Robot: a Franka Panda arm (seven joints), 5 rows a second.
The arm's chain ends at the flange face. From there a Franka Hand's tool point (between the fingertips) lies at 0.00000 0.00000 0.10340 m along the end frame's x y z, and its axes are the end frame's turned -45 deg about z.
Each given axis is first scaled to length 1.
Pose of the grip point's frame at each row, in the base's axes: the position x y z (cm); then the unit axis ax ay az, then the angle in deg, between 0 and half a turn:
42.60 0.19 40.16 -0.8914 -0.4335 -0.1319 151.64
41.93 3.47 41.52 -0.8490 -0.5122 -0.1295 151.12
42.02 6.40 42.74 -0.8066 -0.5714 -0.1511 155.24
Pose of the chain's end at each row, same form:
42.44 -5.30 48.92 -0.9979 -0.0599 -0.0254 148.04
42.36 -2.06 50.25 -0.9885 -0.1495 -0.0213 147.67
42.09 1.20 51.68 -0.9736 -0.2214 -0.0562 150.51

